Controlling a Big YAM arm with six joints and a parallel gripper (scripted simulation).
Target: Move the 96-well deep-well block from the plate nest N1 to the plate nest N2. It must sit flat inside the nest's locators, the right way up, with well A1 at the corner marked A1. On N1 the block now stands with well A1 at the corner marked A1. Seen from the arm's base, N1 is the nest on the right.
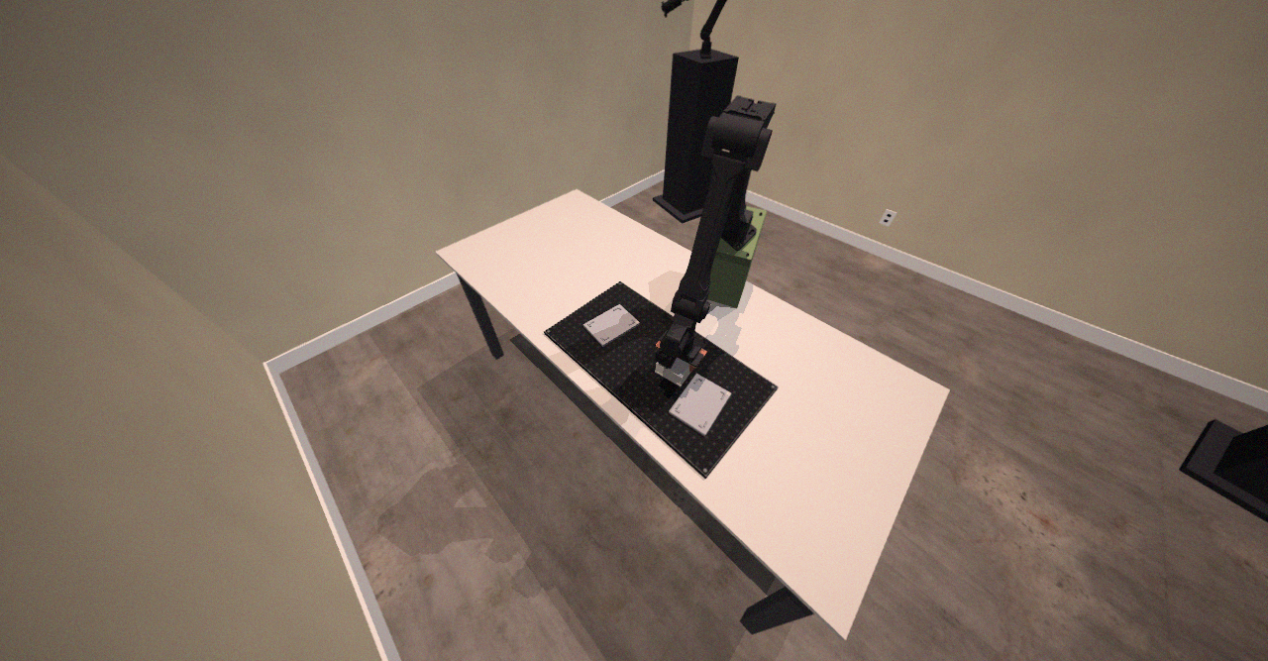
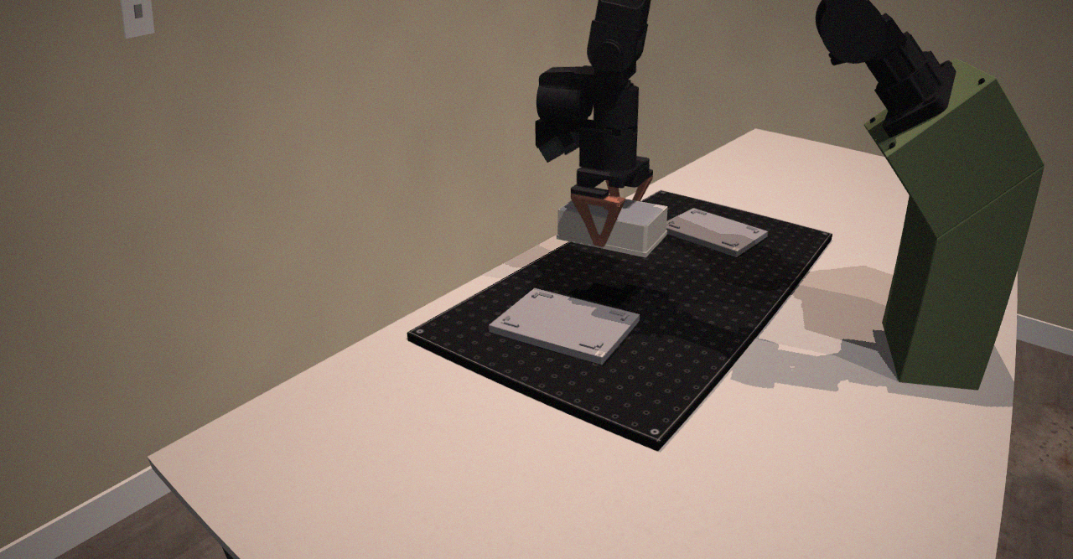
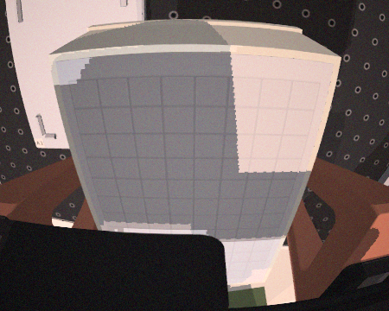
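My hand is 10 cm to the right of the plate nest N2, 10 cm above it and 2 cm past it. The rest, counted from my hand: 96-well deep-well block: 1 cm above; then plate nest N1: 31 cm to the right, 10 cm below, 5 cm ahead.
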